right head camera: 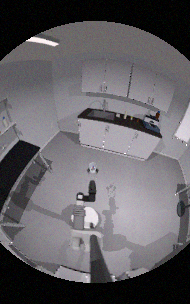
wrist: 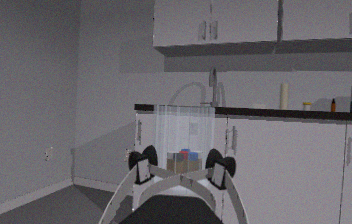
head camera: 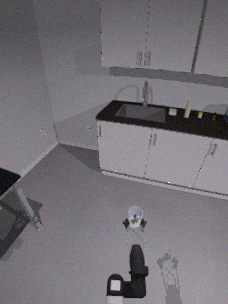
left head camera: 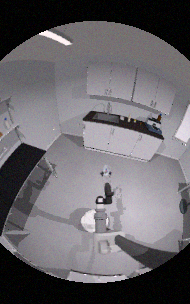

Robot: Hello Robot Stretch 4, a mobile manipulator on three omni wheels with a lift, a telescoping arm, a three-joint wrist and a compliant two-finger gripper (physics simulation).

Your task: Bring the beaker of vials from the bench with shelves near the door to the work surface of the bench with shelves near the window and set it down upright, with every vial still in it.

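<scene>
My gripper (head camera: 135,223) (left head camera: 106,172) (right head camera: 92,171) (wrist: 182,160) is shut on the clear beaker (head camera: 135,212) (left head camera: 106,168) (right head camera: 93,165) (wrist: 185,130). One fingertip is on each side of its lower part. The beaker is upright and held in the air over the floor. Several vials (head camera: 134,218) (wrist: 184,162) with blue, red and dark caps stand in its bottom; their exact number is hard to tell. A black-topped bench (head camera: 6,180) (left head camera: 22,165) (right head camera: 20,160) stands at the left, with shelves above it. I cannot tell from these views which of the two benches it is.
A dark sink counter (head camera: 200,126) (left head camera: 89,118) (wrist: 300,114) on white cabinets stands ahead, with small bottles on it and wall cabinets (head camera: 170,35) above. The bench leg (head camera: 29,210) reaches the floor at left. A bright panel (left head camera: 184,127) (right head camera: 183,131) shows at the right edge.
</scene>
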